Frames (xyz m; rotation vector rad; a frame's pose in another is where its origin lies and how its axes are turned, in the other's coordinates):
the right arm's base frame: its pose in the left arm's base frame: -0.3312 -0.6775 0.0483 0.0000 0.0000 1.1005
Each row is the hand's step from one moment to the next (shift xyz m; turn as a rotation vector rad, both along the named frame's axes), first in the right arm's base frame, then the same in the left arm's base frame.
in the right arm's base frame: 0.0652 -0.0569 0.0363 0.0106 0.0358 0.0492
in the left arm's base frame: 0.0803 0.0323 0.0363 -0.0271 0.0257 0.0492
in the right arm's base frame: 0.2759 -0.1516 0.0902 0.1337 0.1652 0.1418
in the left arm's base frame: 0.2602 0.1772 0.0902 -0.0867 0.1940 0.1418
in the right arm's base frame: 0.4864 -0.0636 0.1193 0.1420 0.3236 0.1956
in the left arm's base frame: 0.2771 0.4048 0.1193 -0.2241 0.2732 0.1956
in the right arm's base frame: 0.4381 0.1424 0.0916 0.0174 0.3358 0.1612
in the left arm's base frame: 0.0716 0.4551 0.0916 -0.2915 0.1677 0.1612
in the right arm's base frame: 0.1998 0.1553 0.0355 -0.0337 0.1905 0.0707
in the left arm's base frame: -0.0479 0.2485 0.0355 -0.1851 0.0563 0.0707
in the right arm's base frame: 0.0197 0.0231 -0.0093 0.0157 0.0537 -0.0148
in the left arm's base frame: -0.0117 0.0280 -0.0093 -0.0408 0.0383 -0.0148
